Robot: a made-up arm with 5 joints.
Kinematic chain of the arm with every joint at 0, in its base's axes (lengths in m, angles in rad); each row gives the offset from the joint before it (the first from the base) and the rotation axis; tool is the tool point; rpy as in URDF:
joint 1: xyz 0.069 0 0.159 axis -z
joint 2: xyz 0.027 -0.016 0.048 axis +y
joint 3: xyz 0.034 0 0.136 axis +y
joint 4: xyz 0.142 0 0.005 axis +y
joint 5: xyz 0.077 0.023 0 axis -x
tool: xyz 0 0 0 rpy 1.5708 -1.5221 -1.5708
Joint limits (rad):
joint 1: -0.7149..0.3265
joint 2: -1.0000..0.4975
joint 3: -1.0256..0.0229
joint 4: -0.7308..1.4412
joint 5: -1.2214..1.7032
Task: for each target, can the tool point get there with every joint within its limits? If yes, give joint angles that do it. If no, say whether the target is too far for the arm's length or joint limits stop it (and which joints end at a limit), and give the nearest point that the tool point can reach.
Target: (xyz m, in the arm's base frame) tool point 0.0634 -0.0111 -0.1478
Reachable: no: joint limits stop it (at a limit: joint 1, joint 2, joint 3, joint 4) | nearest point 0.2779 -0.0633 0.1728 | short by 0.389 m
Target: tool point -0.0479 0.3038 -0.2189
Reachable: no: too far | nearest point 0.2348 0.1532 0.1702 | short by 0.504 m
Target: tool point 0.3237 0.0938 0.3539
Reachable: yes | joints -0.3271 -0.0303 -0.1271 0.3842 0.6360
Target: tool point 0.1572 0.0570 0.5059
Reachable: yes | joints -0.5068 -0.5394 -0.6522 0.7779 1.1632
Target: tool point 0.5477 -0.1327 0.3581
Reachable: no: too far | nearest point 0.3959 -0.0906 0.3380 | short by 0.159 m
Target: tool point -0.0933 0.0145 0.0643
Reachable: no: joint limits stop it (at a limit: joint 1, joint 2, joint 3, joint 4) | nearest point 0.2291 0.1483 0.1728 | short by 0.366 m
